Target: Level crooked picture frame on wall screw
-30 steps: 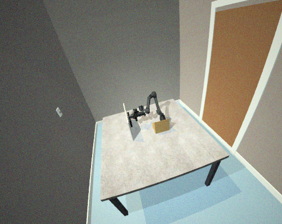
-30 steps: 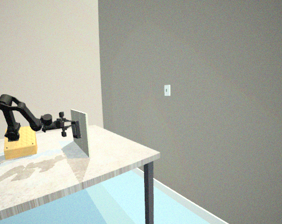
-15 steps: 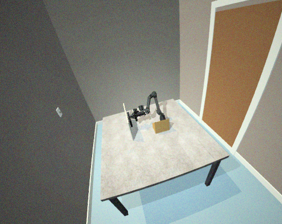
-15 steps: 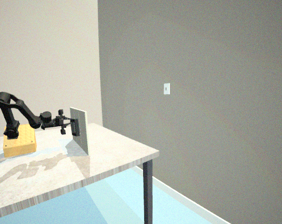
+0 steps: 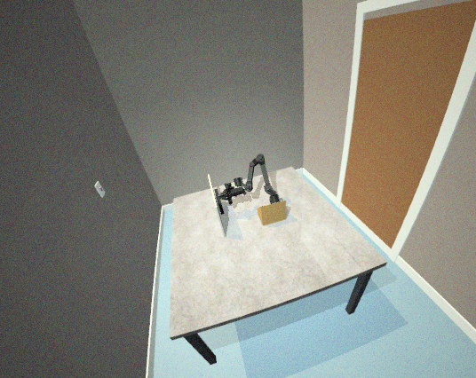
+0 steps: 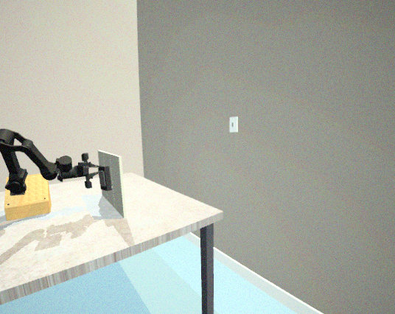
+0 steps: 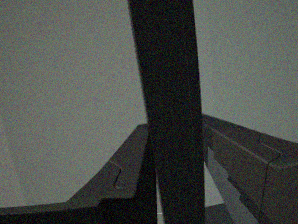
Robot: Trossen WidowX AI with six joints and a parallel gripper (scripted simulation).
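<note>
The picture frame is 50 mm below my gripper tip, 10 mm to the right of it and 10 mm ahead of it. Round my gripper tip: wall panel: 60 mm below, 20 mm ahead.
</note>
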